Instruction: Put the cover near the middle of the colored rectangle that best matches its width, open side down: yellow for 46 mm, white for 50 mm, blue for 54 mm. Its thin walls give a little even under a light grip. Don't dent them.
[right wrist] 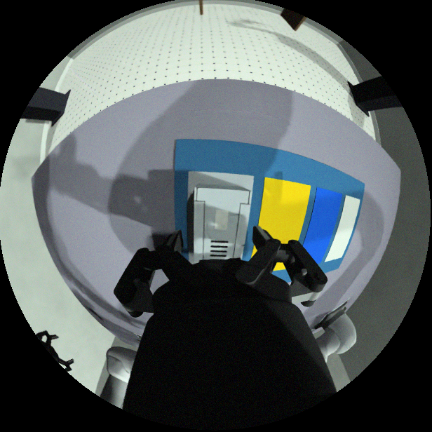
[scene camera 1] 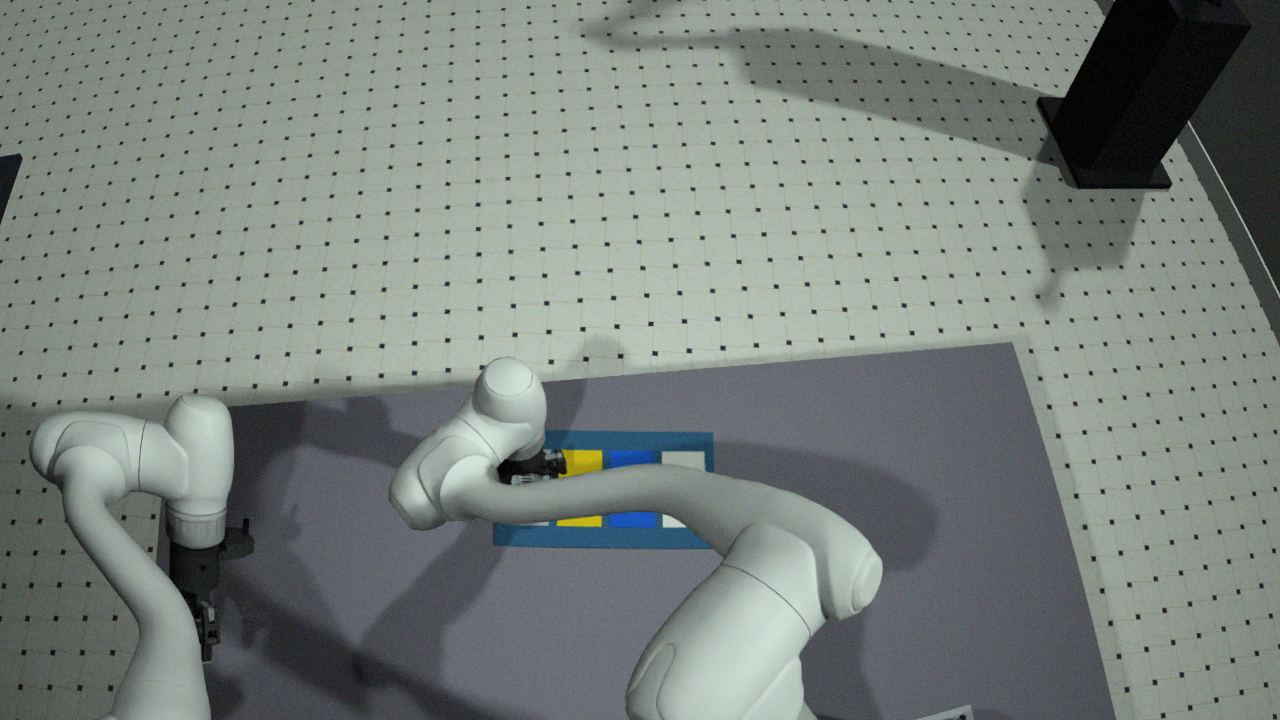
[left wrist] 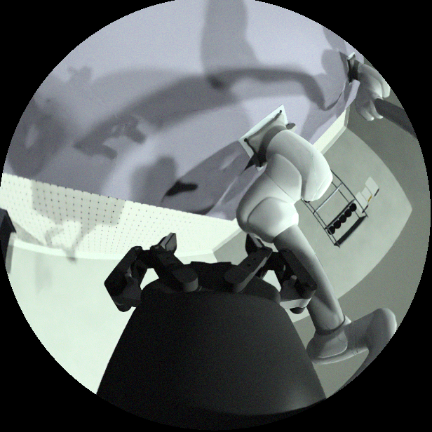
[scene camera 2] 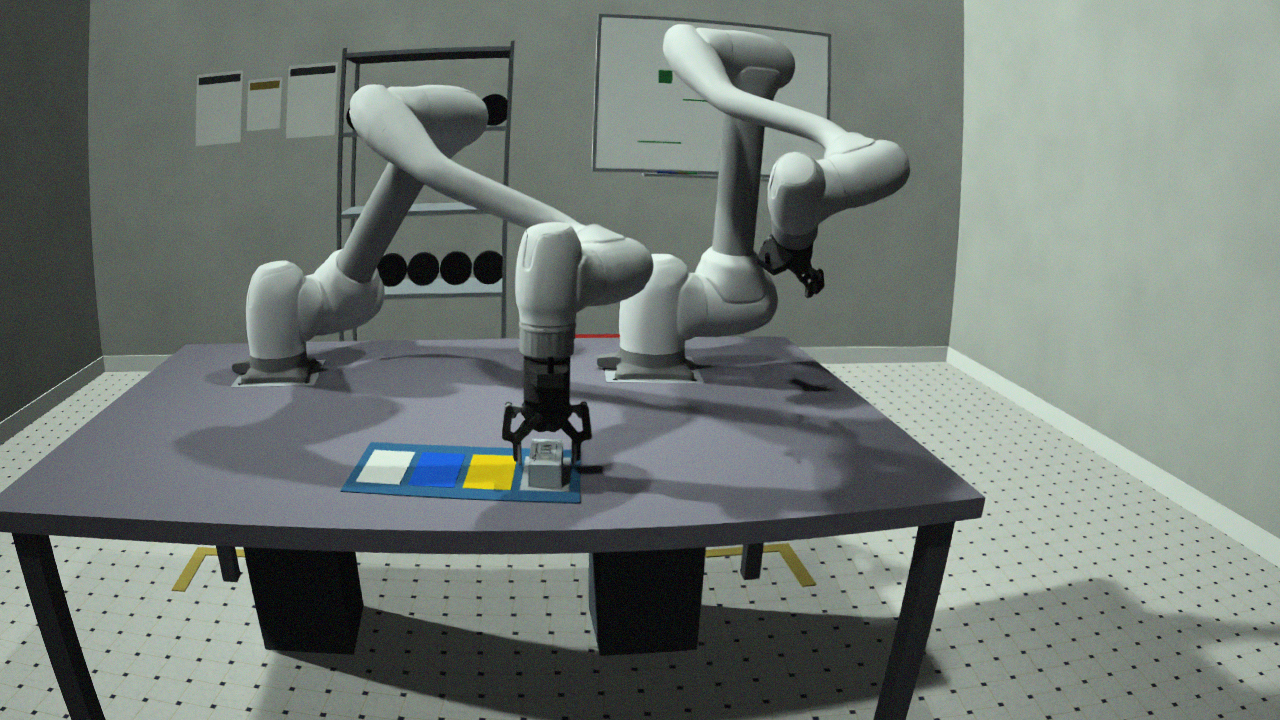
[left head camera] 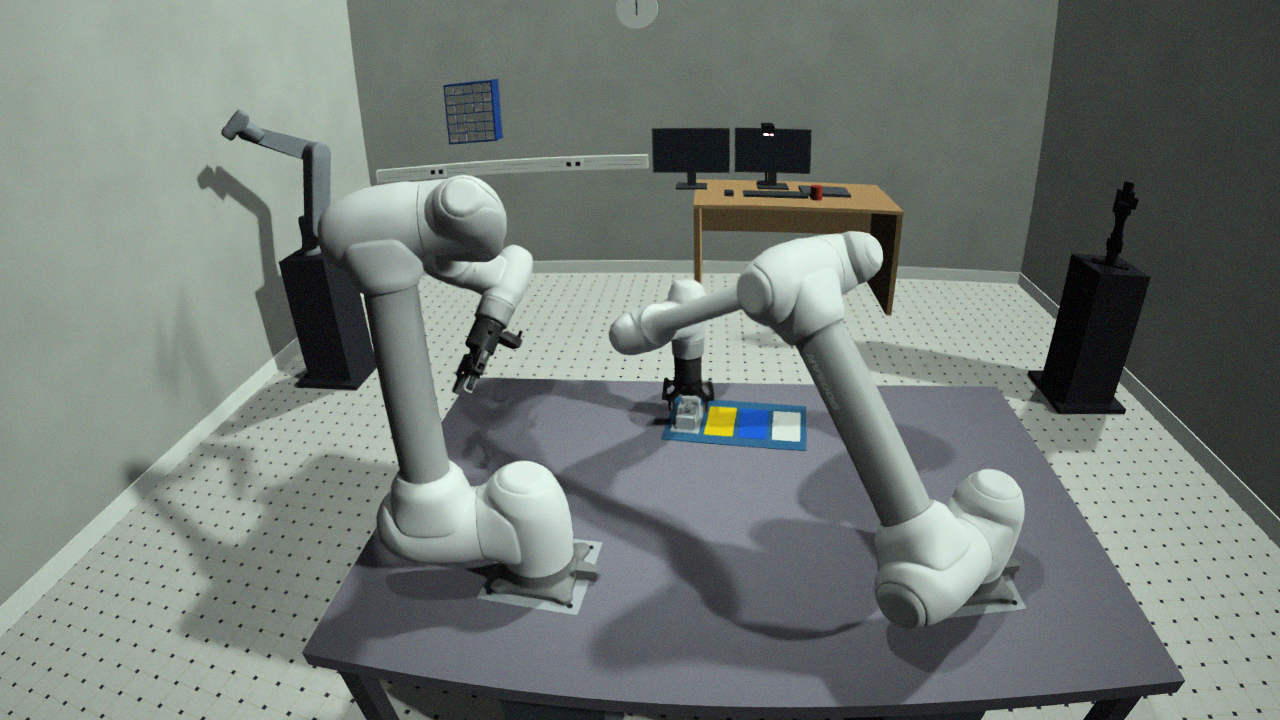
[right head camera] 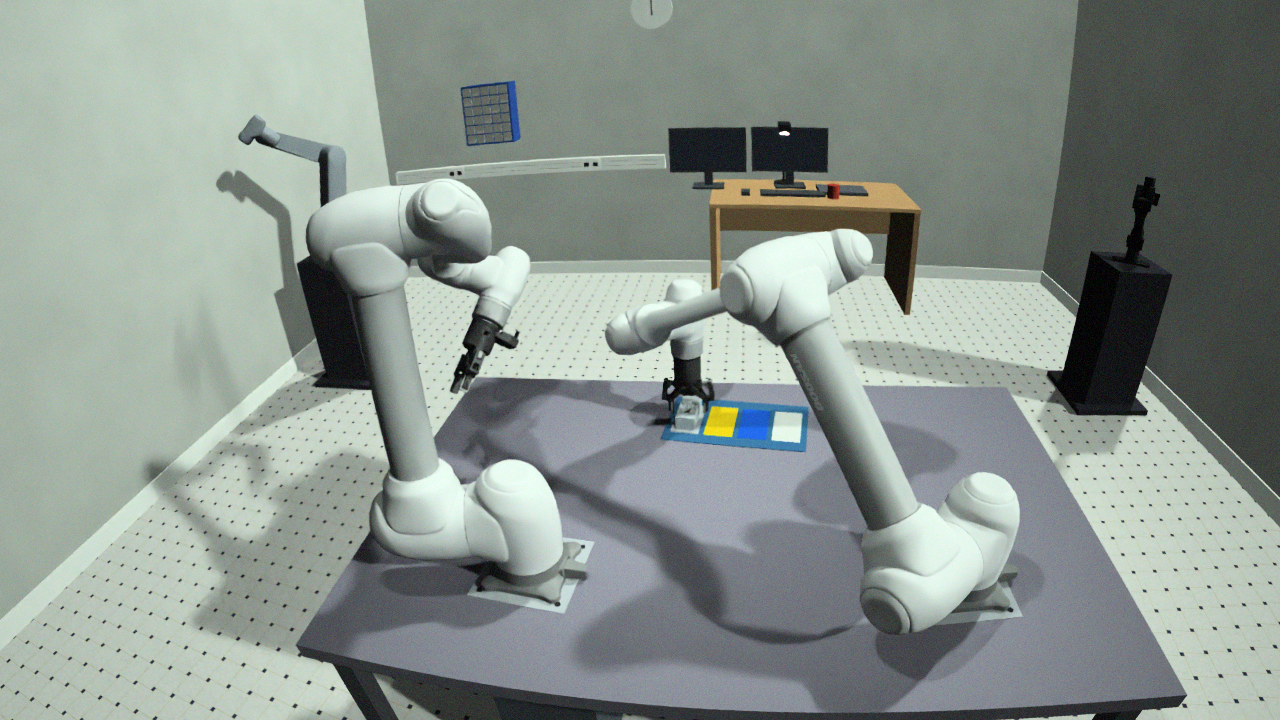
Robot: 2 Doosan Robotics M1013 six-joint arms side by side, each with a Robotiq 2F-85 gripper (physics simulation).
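The grey cover (left head camera: pixel 688 414) (right head camera: pixel 688 414) (scene camera 2: pixel 545 471) (right wrist: pixel 220 220) stands on the pale patch at one end of the blue-rimmed mat (left head camera: pixel 733 440) (scene camera 2: pixel 447 491) (right wrist: pixel 220 155), its slotted face up. Beside it lie the yellow rectangle (left head camera: pixel 721 421) (scene camera 2: pixel 490 471) (right wrist: pixel 285 205), blue rectangle (left head camera: pixel 753 423) (scene camera 2: pixel 437 470) (right wrist: pixel 324 220) and white rectangle (left head camera: pixel 786 426) (scene camera 2: pixel 385 466) (right wrist: pixel 345 227). My right gripper (scene camera 2: pixel 546 456) (right wrist: pixel 217 235) is open, pointing down, one finger on each side of the cover, with gaps showing. My left gripper (left head camera: pixel 463 386) (scene camera 2: pixel 813 284) (left wrist: pixel 210 240) is open and empty, raised far from the cover.
The grey table (left head camera: pixel 626 644) (scene camera 2: pixel 716 528) carries both arm bases. The right forearm (scene camera 1: pixel 608 490) passes over the mat in scene camera 1. A wooden desk (left head camera: pixel 796 197) and dark pedestals (left head camera: pixel 1092 331) (scene camera 1: pixel 1127 98) stand beyond the table.
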